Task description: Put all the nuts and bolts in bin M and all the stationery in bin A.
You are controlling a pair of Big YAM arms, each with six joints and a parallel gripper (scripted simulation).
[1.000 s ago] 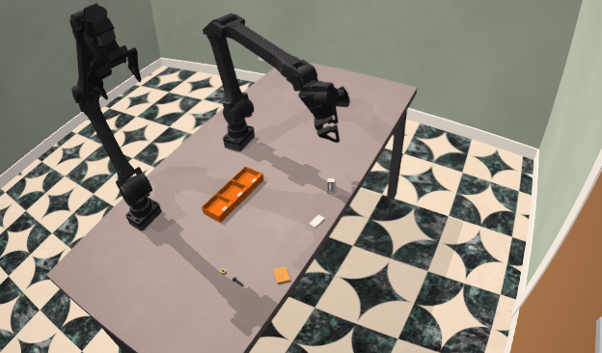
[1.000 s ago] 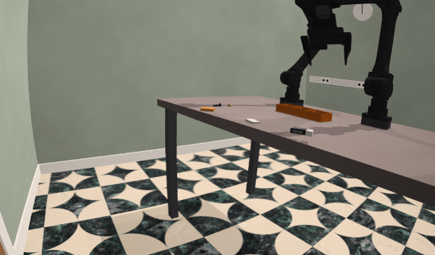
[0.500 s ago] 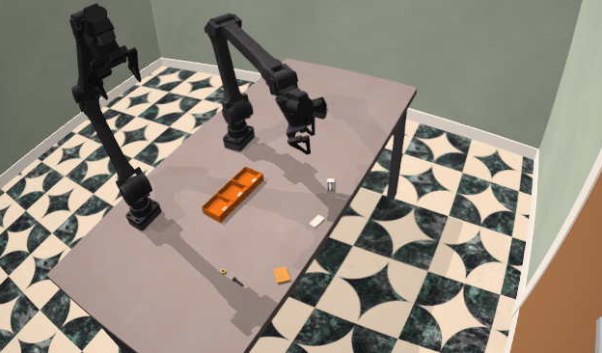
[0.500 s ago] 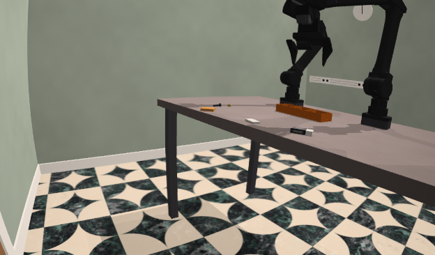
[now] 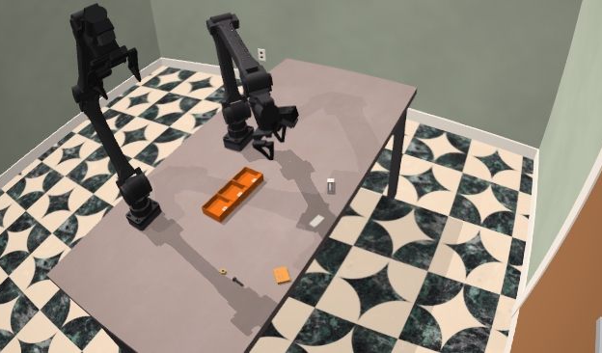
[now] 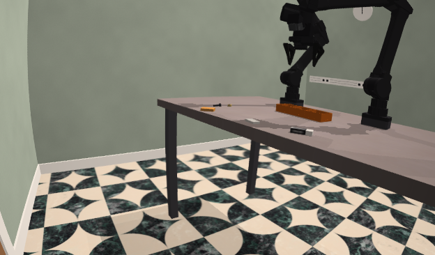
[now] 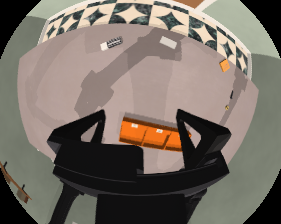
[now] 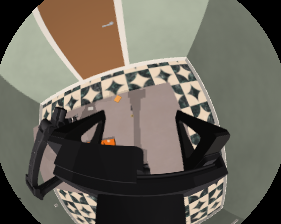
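Now: the orange double bin 19 cm below my left hand, 14 cm behind it and 10 cm to the right of it. From my left hand the other things lie so: orange notepad: 27 cm to the right, 22 cm ahead, 20 cm below; then sleeved eraser: 20 cm below, 14 cm to the left, 12 cm ahead; then white eraser: 21 cm below, 18 cm ahead, 4 cm to the right.
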